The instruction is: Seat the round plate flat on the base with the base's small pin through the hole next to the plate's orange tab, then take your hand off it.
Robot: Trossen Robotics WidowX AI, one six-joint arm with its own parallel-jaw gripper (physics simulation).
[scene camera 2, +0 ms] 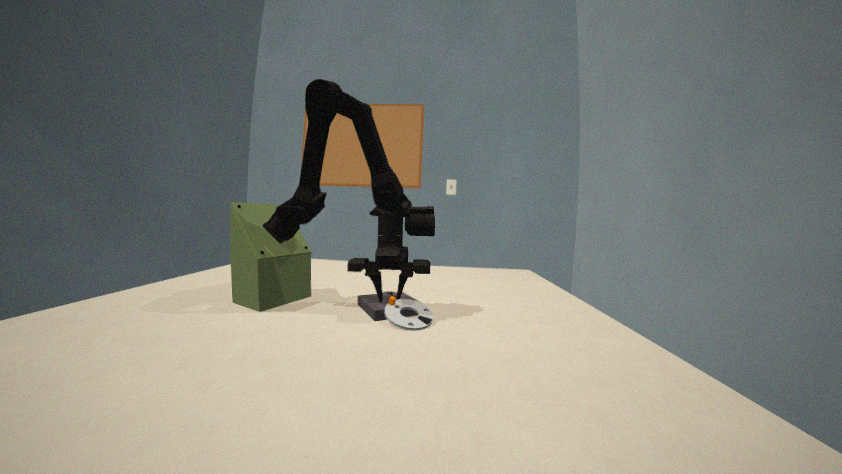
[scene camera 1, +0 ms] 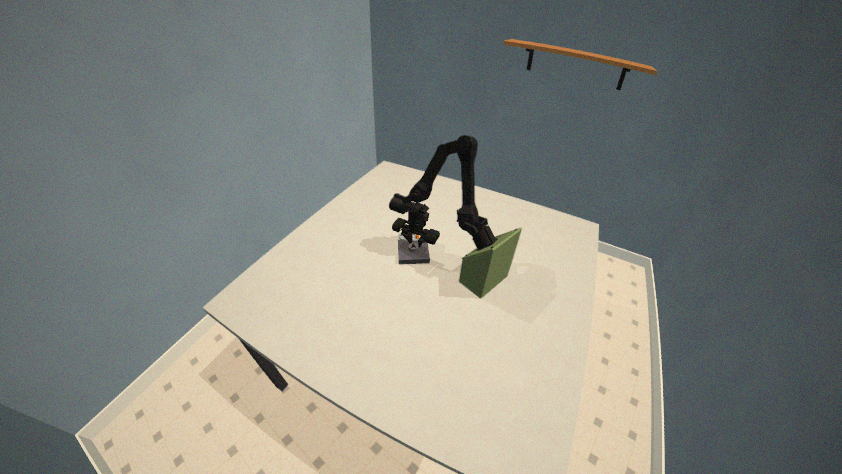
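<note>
Round plate visible in the pictures. My gripper visible too, also in scene camera 1.
</note>
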